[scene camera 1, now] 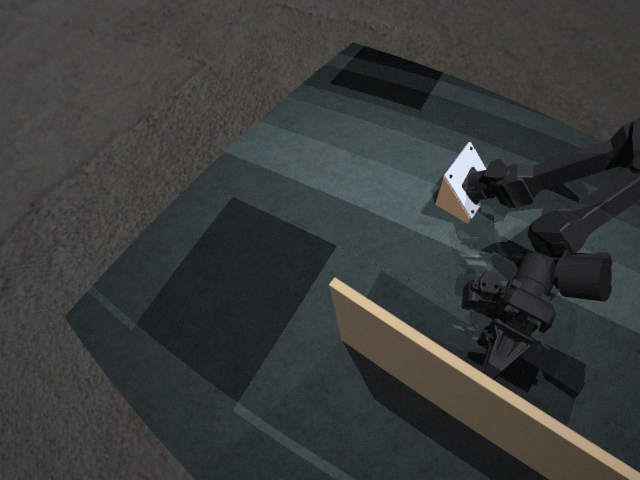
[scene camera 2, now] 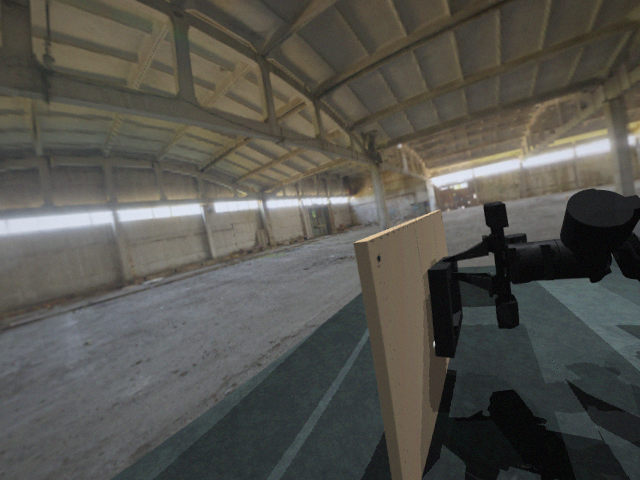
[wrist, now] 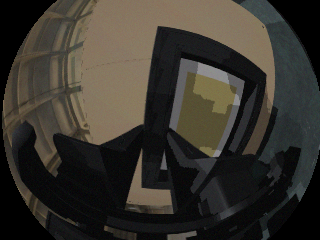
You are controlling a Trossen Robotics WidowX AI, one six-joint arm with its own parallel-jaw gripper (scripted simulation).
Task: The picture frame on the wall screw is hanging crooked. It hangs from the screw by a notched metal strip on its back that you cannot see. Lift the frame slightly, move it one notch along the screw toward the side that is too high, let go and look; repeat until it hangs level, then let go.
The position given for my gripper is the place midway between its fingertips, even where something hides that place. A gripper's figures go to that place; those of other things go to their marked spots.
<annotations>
My gripper (scene camera 2: 443,267) is 0.43 m from the lens. A picture frame (scene camera 2: 445,294): 0.35 m from the lens. A wall board (scene camera 2: 392,264): 0.22 m from the lens. The marked spots on the wall board and the picture frame are 0.14 m apart.
</annotations>
